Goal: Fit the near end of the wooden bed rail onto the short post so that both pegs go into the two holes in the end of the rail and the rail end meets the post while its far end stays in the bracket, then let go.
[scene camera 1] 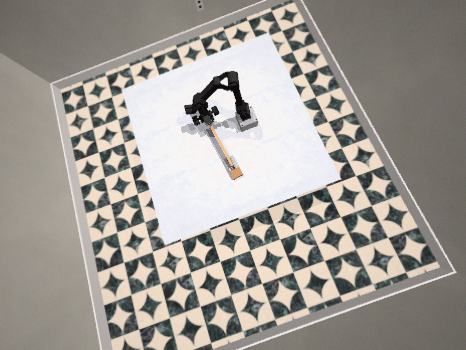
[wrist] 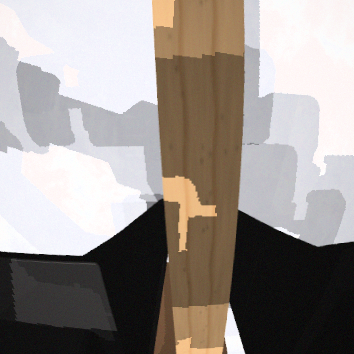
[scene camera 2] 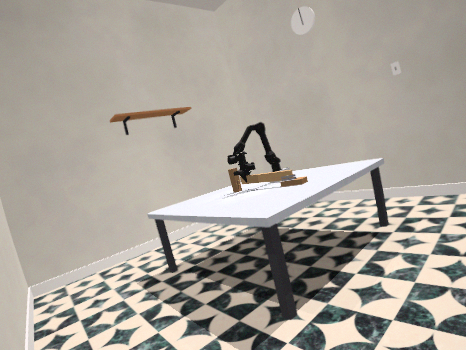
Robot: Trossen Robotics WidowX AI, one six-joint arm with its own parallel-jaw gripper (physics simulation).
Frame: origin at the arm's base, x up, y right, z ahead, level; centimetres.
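Seen in the pictures: gripper, fingertip midpoint: [wrist: 187, 206] [scene camera 2: 247, 181]; arm's base, origin of the base link: [scene camera 1: 245, 115] [scene camera 2: 277, 170].
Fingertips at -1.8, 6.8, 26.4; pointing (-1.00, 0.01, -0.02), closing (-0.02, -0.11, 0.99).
Offsets run from my fingertips to a thing's top centre, as dx, dy, dz. "pt": to the spot under its first point. Level surfaces: height alone.
The wooden bed rail {+4.9, -16.5, -2.4} [scene camera 1: 221, 145] [scene camera 2: 270, 177] [wrist: 202, 115] is held raised over the table and looks nearly level in scene camera 2. My gripper [scene camera 1: 210, 123] [scene camera 2: 244, 178] [wrist: 187, 206] is shut on it, with one black finger on each side, toward its near end. The short post {pt +2.9, +10.0, +3.7} [scene camera 2: 234, 180] stands upright just beyond the gripper; it is hidden in scene camera 1. The rail's far end is at the grey bracket [scene camera 2: 288, 176] by the brown block {-2.7, -38.0, -5.6} [scene camera 1: 236, 173] [scene camera 2: 294, 182]. The fingers hide where rail and post face each other; pegs and holes cannot be made out.
The arm's grey base [scene camera 1: 247, 123] stands on the white table {dx -6.2} [scene camera 1: 180, 200] [scene camera 2: 225, 207], to one side of the rail. A wooden wall shelf [scene camera 2: 151, 114] and a round clock [scene camera 2: 303, 20] are on the walls behind.
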